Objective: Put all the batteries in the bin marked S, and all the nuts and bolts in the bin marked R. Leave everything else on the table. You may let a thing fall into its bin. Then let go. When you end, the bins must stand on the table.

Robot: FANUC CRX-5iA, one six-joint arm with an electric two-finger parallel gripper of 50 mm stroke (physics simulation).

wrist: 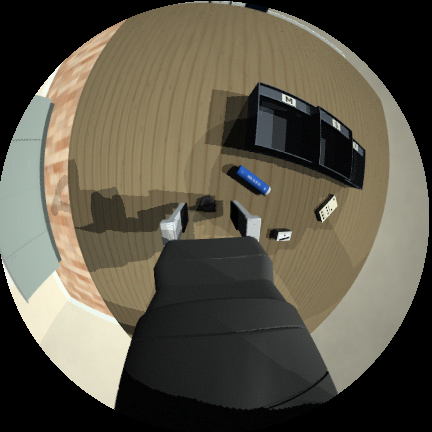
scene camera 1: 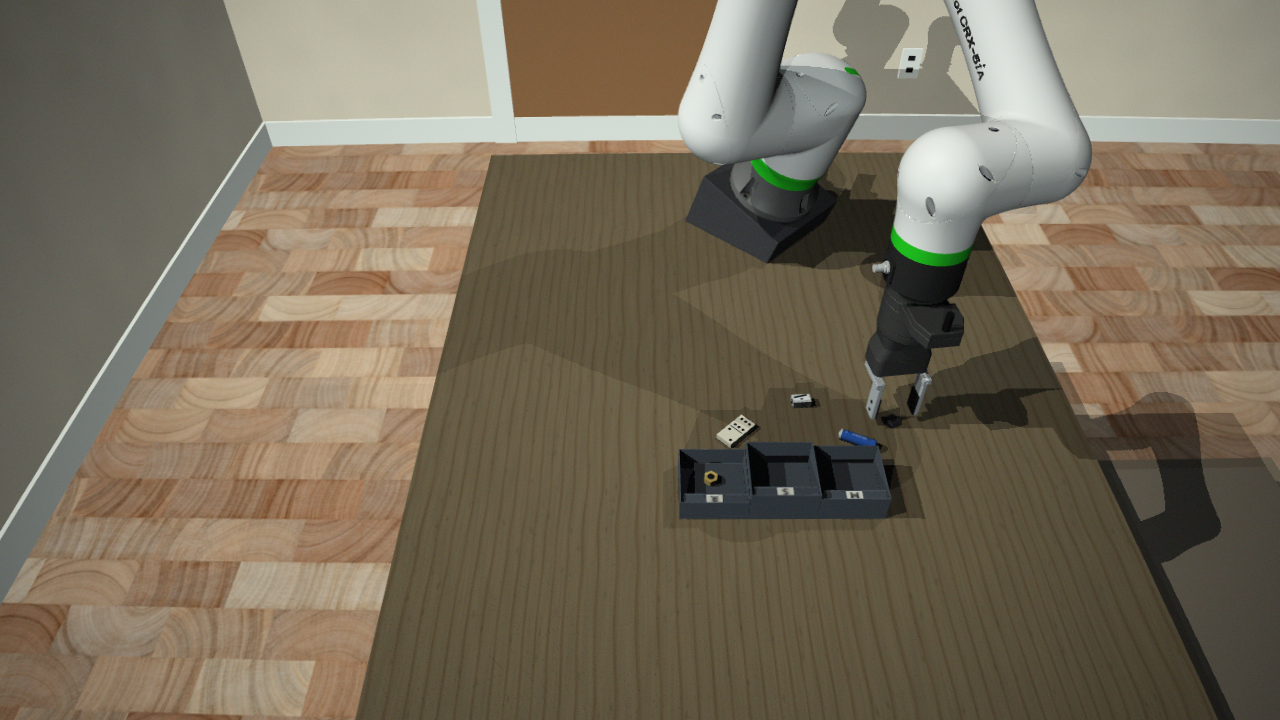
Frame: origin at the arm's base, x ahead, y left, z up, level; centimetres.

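Where they show: gripper, fingertip midpoint: [wrist: 208, 210] [scene camera 1: 891, 411]; arm's base at its link origin: [scene camera 1: 772, 188].
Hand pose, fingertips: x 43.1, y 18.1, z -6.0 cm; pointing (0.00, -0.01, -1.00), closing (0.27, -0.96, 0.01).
Note:
Things, the pixels of their top centre, and the offset from my fingertips. "pt": a spot on its surface instead.
- blue battery at its top centre: [wrist: 255, 181] [scene camera 1: 857, 435] dx +4.7, dy -4.6, dz -0.3 cm
- small dark thing at its top centre: [wrist: 206, 203] [scene camera 1: 892, 419] dx +0.6, dy +0.3, dz -0.9 cm
- brass-coloured nut at its top centre: [scene camera 1: 711, 476] dx +14.1, dy -23.1, dz -0.2 cm
- bin marked R at a spot on its surface: [scene camera 1: 714, 510] pt dx +19.4, dy -22.2, dz -0.1 cm
- bin marked S at its top centre: [scene camera 1: 783, 468] [wrist: 338, 144] dx +14.1, dy -14.5, dz +2.9 cm
- bin marked M at a spot on its surface: [scene camera 1: 854, 508] [wrist: 282, 98] pt dx +17.1, dy -5.5, dz +0.3 cm
- white domino at its top centre: [scene camera 1: 736, 429] [wrist: 328, 208] dx +5.1, dy -20.5, dz -1.1 cm
- small silvery sharpener at its top centre: [scene camera 1: 801, 398] [wrist: 284, 235] dx -1.4, dy -12.0, dz -0.7 cm
A blue battery [scene camera 1: 857, 437] [wrist: 253, 180] lies on the table behind the bin marked M. A small dark thing [scene camera 1: 890, 420] [wrist: 206, 204], in shadow, lies beside the battery; its exact shape is hard to tell. My gripper [scene camera 1: 893, 413] [wrist: 208, 210] is open and empty, pointing down, with its fingertips low around or just above the dark thing. A brass-coloured nut [scene camera 1: 711, 478] lies in the bin marked R [scene camera 1: 714, 510]. The bin marked S [scene camera 1: 785, 506] is the middle one, and no thing shows inside it. In the wrist view the R bin's inside is hidden.
The bin marked M [scene camera 1: 854, 508] [wrist: 274, 95] joins the S bin at the row's right end in the scene view. A white domino [scene camera 1: 736, 430] [wrist: 326, 208] lies behind the row. A small silvery sharpener [scene camera 1: 802, 400] [wrist: 283, 235] lies farther back, between domino and gripper.

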